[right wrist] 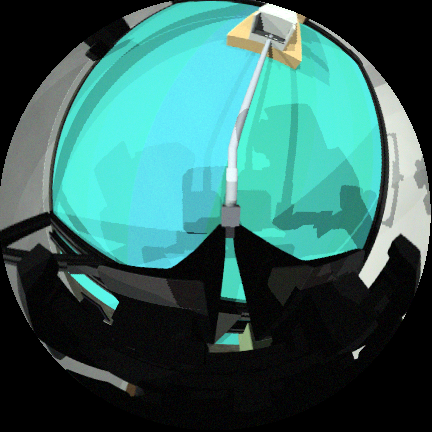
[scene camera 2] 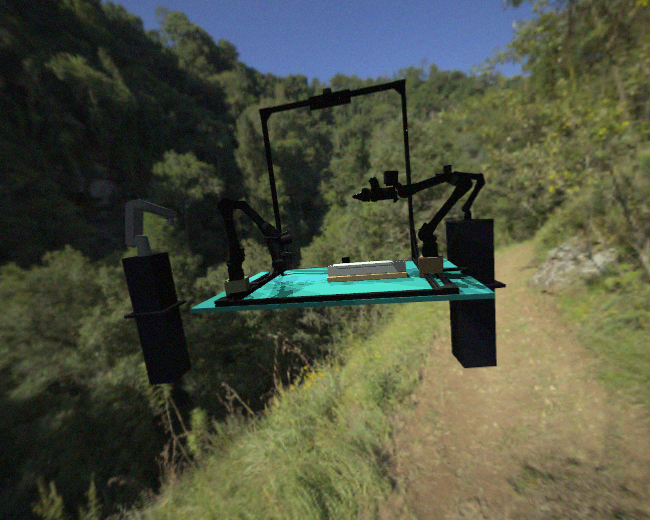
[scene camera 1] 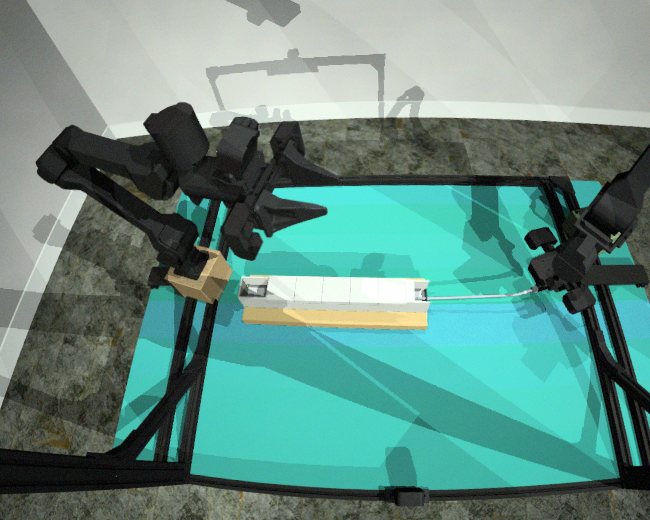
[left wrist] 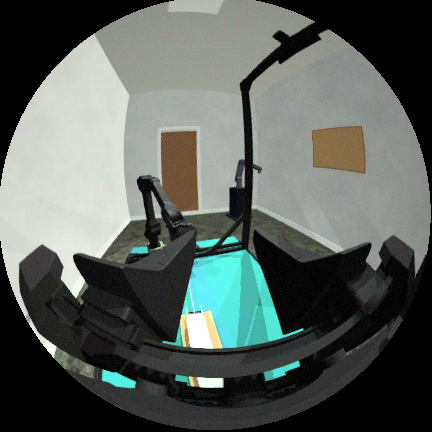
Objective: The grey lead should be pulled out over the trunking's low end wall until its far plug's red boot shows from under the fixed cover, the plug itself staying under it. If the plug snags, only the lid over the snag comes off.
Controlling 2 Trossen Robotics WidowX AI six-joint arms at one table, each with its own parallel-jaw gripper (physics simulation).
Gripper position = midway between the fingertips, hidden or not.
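Observation:
In scene camera 1 I see my left gripper (scene camera 1: 333, 195) and my right gripper (scene camera 1: 538, 288), along with a trunking (scene camera 1: 253, 292). Scene camera 2 shows me the trunking (scene camera 2: 397, 269) as well. The left wrist view has my left gripper (left wrist: 224, 235) and the trunking (left wrist: 214, 339) in it, while in the right wrist view I find my right gripper (right wrist: 228, 229), a grey lead (right wrist: 240, 119) and, here too, the trunking (right wrist: 251, 33).

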